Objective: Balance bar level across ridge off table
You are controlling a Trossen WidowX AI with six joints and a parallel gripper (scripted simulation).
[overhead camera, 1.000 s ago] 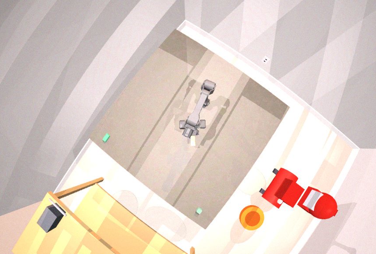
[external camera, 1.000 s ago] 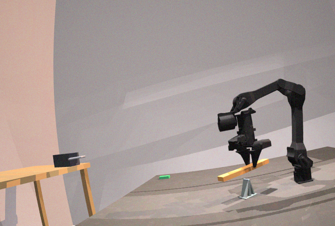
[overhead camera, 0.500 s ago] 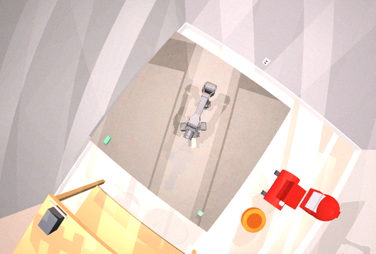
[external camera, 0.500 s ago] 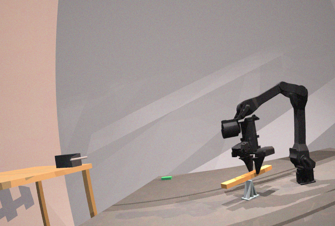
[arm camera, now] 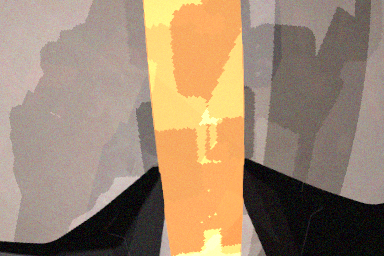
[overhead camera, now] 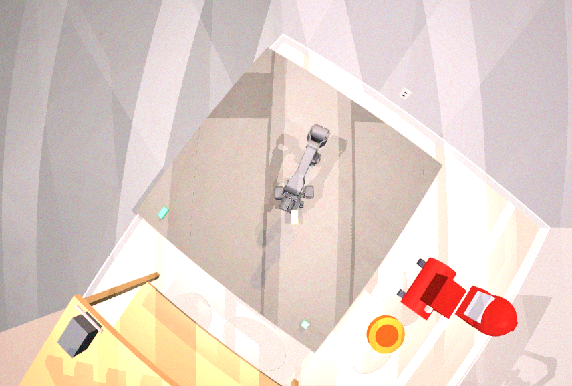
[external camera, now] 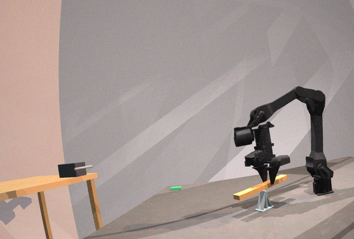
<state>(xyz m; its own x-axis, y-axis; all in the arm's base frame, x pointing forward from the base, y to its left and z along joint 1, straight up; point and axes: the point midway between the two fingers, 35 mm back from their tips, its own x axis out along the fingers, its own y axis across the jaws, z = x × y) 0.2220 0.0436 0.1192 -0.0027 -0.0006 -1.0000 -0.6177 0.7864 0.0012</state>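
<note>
Now: gripper tip 30 mm short of the orange bar and 20 mm to the right of it.
</note>
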